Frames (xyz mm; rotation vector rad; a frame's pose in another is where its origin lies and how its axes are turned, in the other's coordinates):
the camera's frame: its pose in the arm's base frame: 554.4 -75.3 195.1 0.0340 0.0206 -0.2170
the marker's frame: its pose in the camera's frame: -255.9 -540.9 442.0 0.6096 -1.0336 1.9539
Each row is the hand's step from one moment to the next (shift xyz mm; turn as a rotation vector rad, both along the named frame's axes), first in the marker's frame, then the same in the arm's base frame.
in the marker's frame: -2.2 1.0 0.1 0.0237 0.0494 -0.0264
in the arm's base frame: 0.0 -1.4 -2.0 -0.0507 0.0287 -0.0172
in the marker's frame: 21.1 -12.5 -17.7 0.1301 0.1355 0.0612
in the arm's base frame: 4.6 27.4 11.8 -0.1847 -0.0002 0.0700
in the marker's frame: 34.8 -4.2 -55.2 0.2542 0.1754 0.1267
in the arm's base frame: -3.6 65.3 -1.0 -0.2819 0.0043 0.1788
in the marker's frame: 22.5 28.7 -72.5 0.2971 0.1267 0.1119
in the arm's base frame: -25.5 69.6 -33.1 -0.2544 0.0450 0.2238
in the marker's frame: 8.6 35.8 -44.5 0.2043 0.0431 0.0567
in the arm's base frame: -29.7 37.8 -32.0 -0.1328 0.0533 0.1623
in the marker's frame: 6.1 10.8 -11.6 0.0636 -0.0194 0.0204
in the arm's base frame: -10.7 11.7 -6.1 -0.0123 0.0182 0.0660
